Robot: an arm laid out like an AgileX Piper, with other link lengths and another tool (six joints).
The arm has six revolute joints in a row. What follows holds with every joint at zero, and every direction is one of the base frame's.
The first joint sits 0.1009 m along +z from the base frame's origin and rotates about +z.
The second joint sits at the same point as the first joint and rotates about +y.
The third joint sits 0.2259 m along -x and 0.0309 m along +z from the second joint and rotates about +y.
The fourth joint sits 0.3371 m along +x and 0.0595 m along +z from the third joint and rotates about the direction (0.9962, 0, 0.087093).
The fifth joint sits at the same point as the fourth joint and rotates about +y.
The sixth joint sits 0.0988 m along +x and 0.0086 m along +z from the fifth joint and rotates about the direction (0.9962, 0, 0.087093).
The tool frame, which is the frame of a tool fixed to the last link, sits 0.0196 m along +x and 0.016 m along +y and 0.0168 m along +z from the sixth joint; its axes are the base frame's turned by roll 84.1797, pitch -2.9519 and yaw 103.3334 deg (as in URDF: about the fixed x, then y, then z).
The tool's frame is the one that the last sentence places.
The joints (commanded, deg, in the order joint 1, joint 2, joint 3, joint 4, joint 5, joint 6), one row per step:
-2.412, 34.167, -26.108, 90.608, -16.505, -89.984
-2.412, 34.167, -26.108, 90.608, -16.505, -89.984
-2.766, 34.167, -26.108, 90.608, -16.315, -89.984
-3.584, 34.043, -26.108, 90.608, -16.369, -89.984
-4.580, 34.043, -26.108, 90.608, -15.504, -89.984
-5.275, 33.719, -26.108, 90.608, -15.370, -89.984
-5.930, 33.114, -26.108, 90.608, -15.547, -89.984
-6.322, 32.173, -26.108, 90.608, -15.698, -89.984
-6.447, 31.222, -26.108, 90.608, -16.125, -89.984
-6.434, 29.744, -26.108, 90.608, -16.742, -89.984
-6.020, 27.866, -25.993, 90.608, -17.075, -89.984
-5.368, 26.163, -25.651, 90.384, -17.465, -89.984
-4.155, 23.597, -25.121, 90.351, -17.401, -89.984
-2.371, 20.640, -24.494, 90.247, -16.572, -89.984
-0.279, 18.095, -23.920, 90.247, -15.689, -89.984
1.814, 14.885, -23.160, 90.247, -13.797, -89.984
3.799, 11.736, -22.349, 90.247, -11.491, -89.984
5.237, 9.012, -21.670, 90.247, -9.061, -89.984
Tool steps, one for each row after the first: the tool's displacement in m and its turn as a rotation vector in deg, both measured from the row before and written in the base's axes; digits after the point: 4 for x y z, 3 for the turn. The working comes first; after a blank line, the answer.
Tool pose at each row, in the base's axes (x y z in m, rotation vector in deg; the steps are taken from these numbers as rounded here):
0.2919, -0.0312, 0.2734, 76.834, 63.915, 67.212
0.2919, -0.0312, 0.2734, 76.834, 63.915, 67.212
0.2918, -0.0326, 0.2734, 76.908, 63.780, 67.101
0.2909, -0.0369, 0.2740, 77.172, 63.008, 66.529
0.2906, -0.0402, 0.2740, 77.250, 62.876, 66.470
0.2892, -0.0433, 0.2757, 77.230, 62.211, 66.228
0.2867, -0.0468, 0.2788, 77.087, 61.157, 65.911
0.2834, -0.0487, 0.2835, 76.561, 60.109, 65.964
0.2800, -0.0499, 0.2882, 76.028, 59.053, 66.007
0.2748, -0.0505, 0.2955, 75.108, 57.604, 66.261
0.2686, -0.0485, 0.3036, 73.716, 56.474, 67.166
0.2633, -0.0457, 0.3089, 72.433, 55.844, 67.861
0.2556, -0.0393, 0.3165, 70.385, 55.389, 69.773
0.2469, -0.0292, 0.3247, 67.523, 55.709, 72.742
0.2392, -0.0183, 0.3311, 64.843, 56.425, 75.889
0.2288, -0.0059, 0.3384, 61.225, 57.494, 79.884
0.2180, 0.0062, 0.3447, 57.391, 58.802, 83.932
0.2079, 0.0159, 0.3498, 53.794, 60.001, 87.397

0.0000, 0.0000, 0.0000, 0.000, 0.000, 0.000
-0.0001, -0.0014, 0.0000, 0.010, -0.002, -0.164
-0.0009, -0.0043, 0.0006, -0.009, -0.123, -0.873
-0.0003, -0.0033, 0.0000, 0.043, -0.013, -0.132
-0.0014, -0.0031, 0.0017, -0.021, -0.325, -0.561
-0.0025, -0.0035, 0.0031, -0.065, -0.600, -0.832
-0.0033, -0.0019, 0.0047, -0.105, -0.933, -0.543
-0.0034, -0.0012, 0.0047, -0.109, -0.940, -0.552
-0.0052, -0.0006, 0.0073, -0.159, -1.462, -0.604
-0.0062, 0.0020, 0.0081, -0.177, -1.751, 0.081
-0.0053, 0.0028, 0.0053, -0.331, -1.331, 0.248
-0.0077, 0.0064, 0.0076, -0.209, -2.027, 1.273
-0.0087, 0.0101, 0.0082, -0.346, -2.318, 2.591
-0.0077, 0.0109, 0.0064, -0.197, -1.971, 2.962
-0.0104, 0.0124, 0.0073, -0.362, -2.463, 3.943
-0.0108, 0.0121, 0.0063, -0.459, -2.374, 4.218
-0.0101, 0.0097, 0.0051, -0.532, -2.103, 3.765

